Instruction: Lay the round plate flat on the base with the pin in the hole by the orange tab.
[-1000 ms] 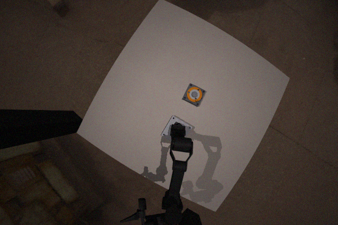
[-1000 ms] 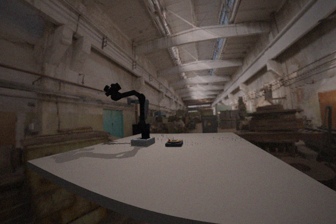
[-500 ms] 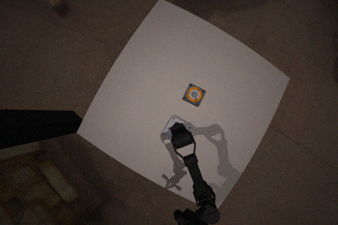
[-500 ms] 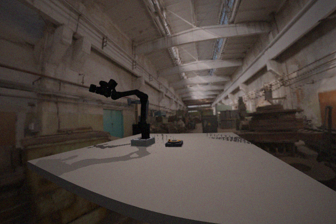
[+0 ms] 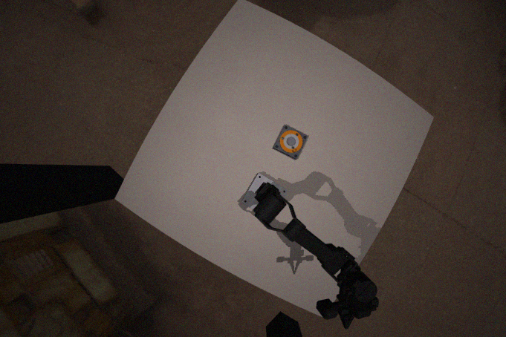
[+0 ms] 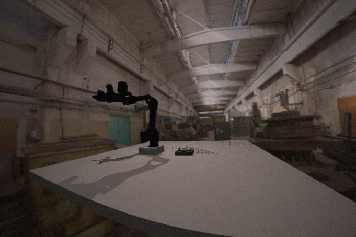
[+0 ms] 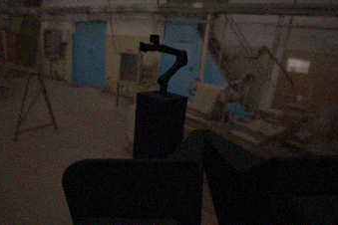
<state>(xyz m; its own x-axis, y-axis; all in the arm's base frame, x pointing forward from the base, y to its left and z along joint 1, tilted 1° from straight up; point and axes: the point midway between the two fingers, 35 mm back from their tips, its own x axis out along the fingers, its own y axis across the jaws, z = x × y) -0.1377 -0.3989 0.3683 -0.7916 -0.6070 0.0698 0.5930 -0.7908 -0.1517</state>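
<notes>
My gripper tip is 41 cm short of the plate, 44 cm to the right of it and 38 cm above it. Round my gripper tip: base (43 cm ahead, 46 cm to the left, 40 cm below).
</notes>
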